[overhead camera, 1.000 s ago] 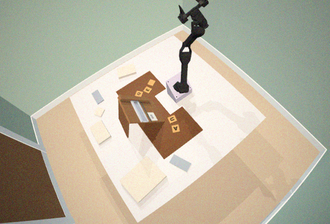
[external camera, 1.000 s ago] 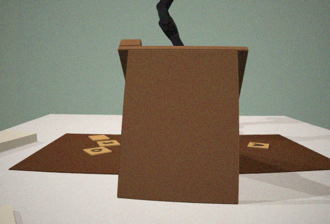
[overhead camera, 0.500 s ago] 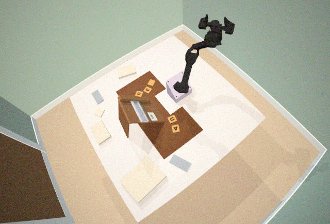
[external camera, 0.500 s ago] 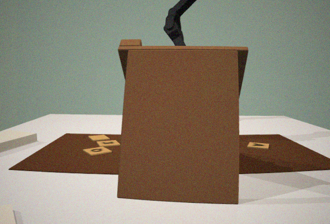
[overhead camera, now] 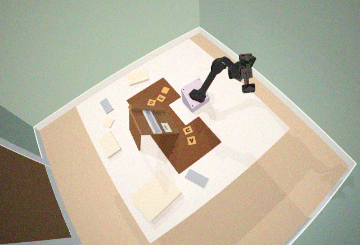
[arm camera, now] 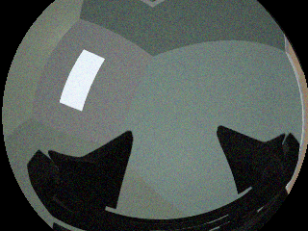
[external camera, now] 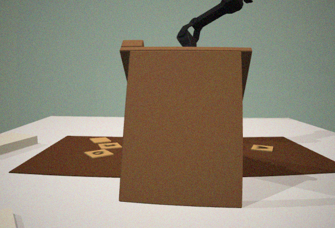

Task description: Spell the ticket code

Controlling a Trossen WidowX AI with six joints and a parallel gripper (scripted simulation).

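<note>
My gripper tip is now 62 cm above the white ticket, 36 cm to the left of it and 30 cm short of it. Round my gripper tip: brown mat (70 cm below, 42 cm to the right, 18 cm ahead).
</note>
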